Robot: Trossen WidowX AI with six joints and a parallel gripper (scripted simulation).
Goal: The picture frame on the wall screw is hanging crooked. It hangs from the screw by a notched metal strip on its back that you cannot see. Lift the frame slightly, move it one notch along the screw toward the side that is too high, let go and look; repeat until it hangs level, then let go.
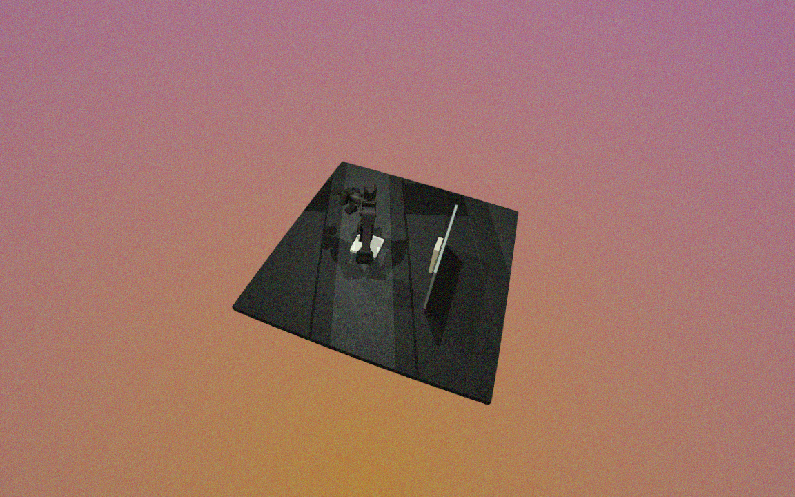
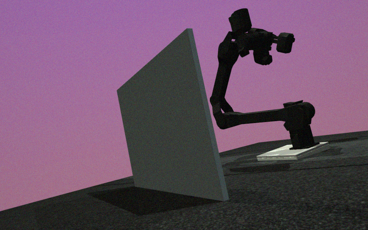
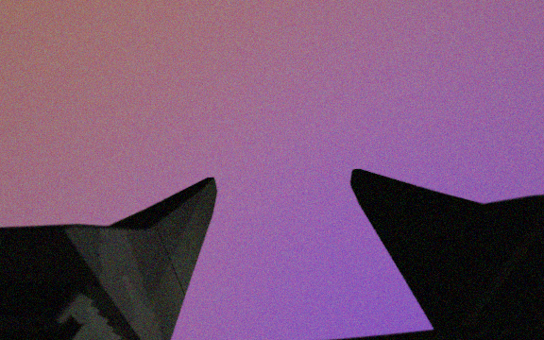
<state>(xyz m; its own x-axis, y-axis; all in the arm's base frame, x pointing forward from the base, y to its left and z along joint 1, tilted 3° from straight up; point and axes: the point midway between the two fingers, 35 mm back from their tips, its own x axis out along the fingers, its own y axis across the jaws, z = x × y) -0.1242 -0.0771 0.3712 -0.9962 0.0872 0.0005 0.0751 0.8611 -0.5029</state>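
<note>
Now: gripper tip 560 mm short of the picture frame, 230 mm above it and 40 mm to the left of it. Also, from my gripper tip: wall panel 570 mm ahead, 240 mm below, 20 mm to the right.
</note>
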